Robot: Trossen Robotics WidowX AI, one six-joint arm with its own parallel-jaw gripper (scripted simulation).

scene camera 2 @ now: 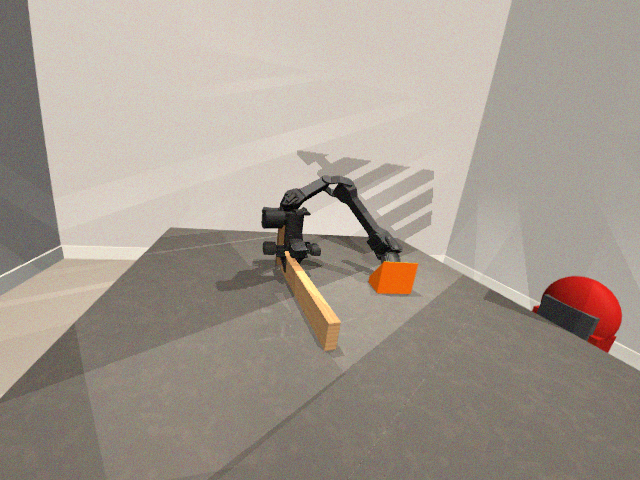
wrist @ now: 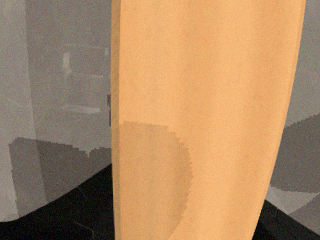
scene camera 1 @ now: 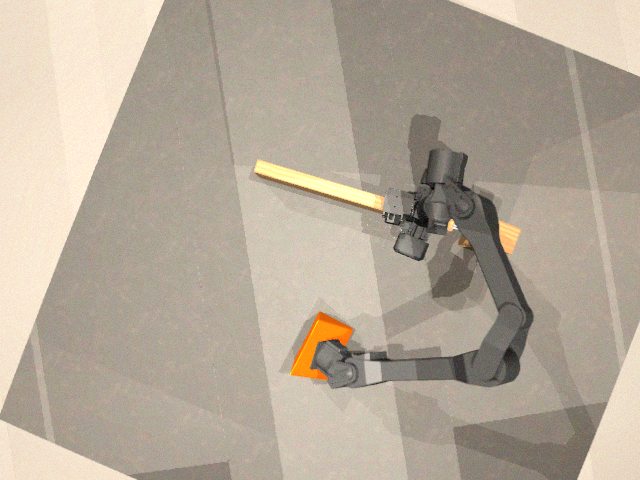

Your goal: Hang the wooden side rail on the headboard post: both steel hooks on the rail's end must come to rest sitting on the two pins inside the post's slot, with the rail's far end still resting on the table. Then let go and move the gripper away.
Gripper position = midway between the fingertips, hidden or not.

Note:
I see my gripper (scene camera 1: 415, 216) and a wooden side rail (scene camera 1: 265, 170).
The wooden side rail shows as well in scene camera 2 (scene camera 2: 325, 324) and in the wrist view (wrist: 198, 102). My gripper is seen too in scene camera 2 (scene camera 2: 289, 272) and in the wrist view (wrist: 170, 171).

